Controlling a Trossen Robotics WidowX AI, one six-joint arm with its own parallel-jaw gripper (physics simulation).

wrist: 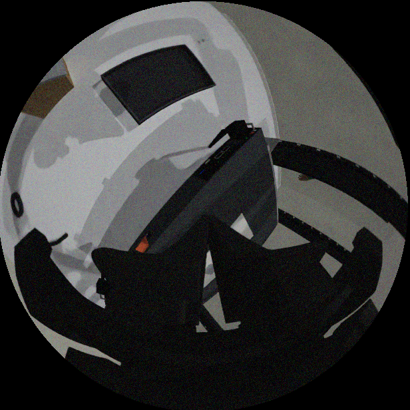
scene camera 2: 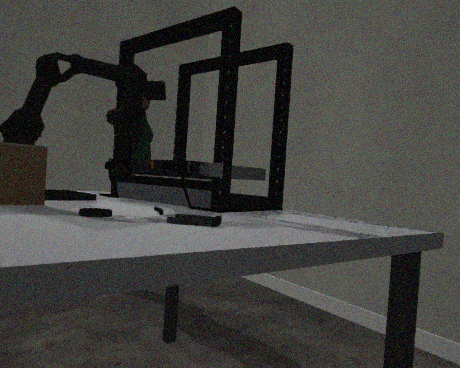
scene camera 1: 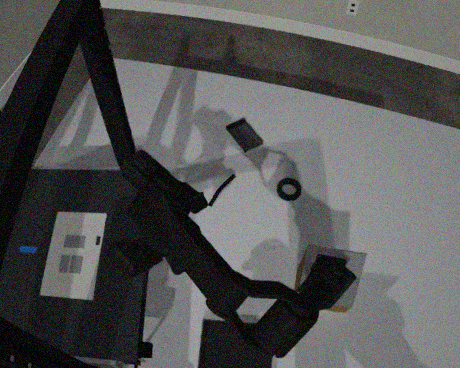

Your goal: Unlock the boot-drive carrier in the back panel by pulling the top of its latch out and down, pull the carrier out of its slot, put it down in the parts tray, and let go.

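Frame: origin at the arm's base, x ahead, y left, z up, level; metres.
Seen in the pictures: gripper, fingertip midpoint: (scene camera 2: pixel 135 144) (scene camera 1: pixel 144 270); arm's base, link origin: (scene camera 2: pixel 19 157) (scene camera 1: pixel 327 270).
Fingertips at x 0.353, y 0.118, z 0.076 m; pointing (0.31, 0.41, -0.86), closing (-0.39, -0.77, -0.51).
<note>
Offsets run from my fingertips to a thing's top centre. "spot": to the spot under its first point.
The dark chassis (scene camera 1: pixel 120 320) (wrist: pixel 250 185) lies in the rack, its back panel facing the table. An orange part @[spot: dx +0.028, dy -0.077, dz -0.063 m] (scene camera 2: pixel 152 164) (wrist: pixel 142 244), seemingly the boot-drive carrier's latch, shows on the back panel; in the wrist view my left finger partly covers the area beside it. The carrier's body and slot are too dark to make out. My gripper (wrist: pixel 206 219) is shut and empty, with its fingertips overlapping the chassis top in the wrist view. In scene camera 1 the arm hides the fingertips. The parts tray @[dx -0.208, dy +0.110, dz -0.171 m] (scene camera 1: pixel 235 345) (scene camera 2: pixel 70 195) (wrist: pixel 158 82) appears as a dark, flat rectangle on the table.
Black rack posts @[dx +0.158, dy -0.281, dz +0.410 m] (scene camera 1: pixel 107 85) (scene camera 2: pixel 227 110) (wrist: pixel 340 175) rise around the chassis. A connector with a cable (wrist: pixel 239 130) projects at the panel's far end. A black ring @[dx -0.239, dy -0.372, dz -0.178 m] (scene camera 1: pixel 289 189) (scene camera 2: pixel 95 212) (wrist: pixel 17 204), a small dark box @[dx -0.083, dy -0.524, dz -0.173 m] (scene camera 1: pixel 244 134) (scene camera 2: pixel 194 220) and a cardboard box (scene camera 2: pixel 22 175) (wrist: pixel 49 97) are on the table.
</note>
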